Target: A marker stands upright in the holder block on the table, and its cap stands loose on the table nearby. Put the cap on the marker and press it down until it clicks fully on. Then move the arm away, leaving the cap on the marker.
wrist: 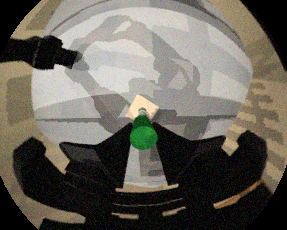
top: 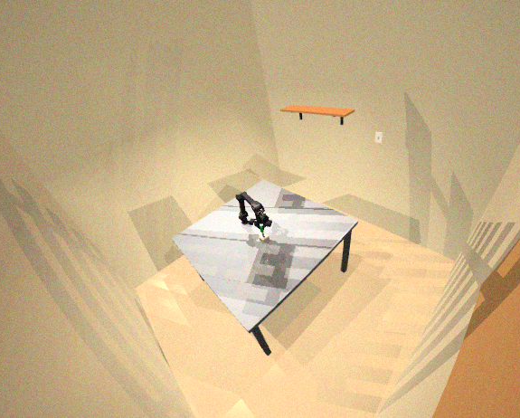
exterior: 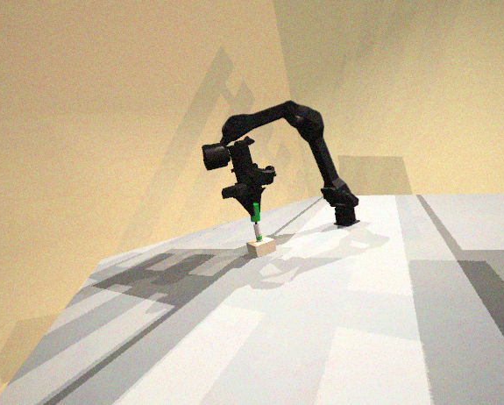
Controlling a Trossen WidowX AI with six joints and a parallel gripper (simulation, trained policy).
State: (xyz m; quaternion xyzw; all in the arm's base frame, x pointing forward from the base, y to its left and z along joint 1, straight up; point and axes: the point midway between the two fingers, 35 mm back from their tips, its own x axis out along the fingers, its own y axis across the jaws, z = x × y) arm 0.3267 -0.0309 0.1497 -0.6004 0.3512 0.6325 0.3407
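Now: the green cap 1 cm above my gripper tip. Round my gripper tip: tan holder block 10 cm below.
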